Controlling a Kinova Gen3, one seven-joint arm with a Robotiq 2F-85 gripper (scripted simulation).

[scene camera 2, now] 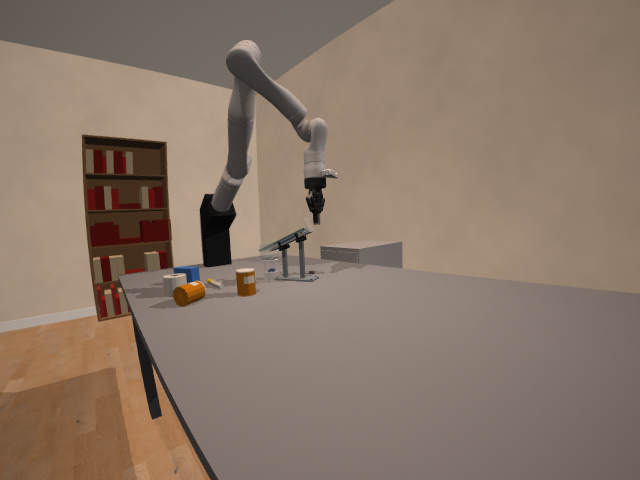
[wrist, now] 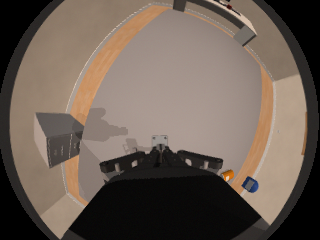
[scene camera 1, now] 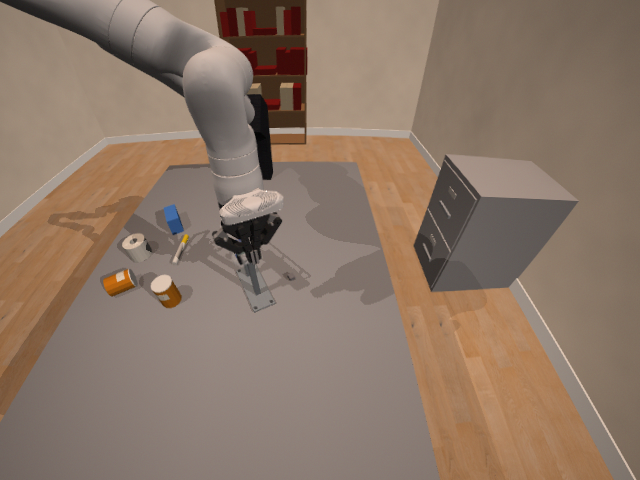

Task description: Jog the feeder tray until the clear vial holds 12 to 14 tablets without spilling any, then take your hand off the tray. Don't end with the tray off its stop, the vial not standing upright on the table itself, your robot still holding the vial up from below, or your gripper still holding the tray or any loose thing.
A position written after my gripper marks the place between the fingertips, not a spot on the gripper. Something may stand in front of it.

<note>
I see my gripper (scene camera 1: pixel 254 260).
My gripper also shows in the wrist view (wrist: pixel 160 148).
</note>
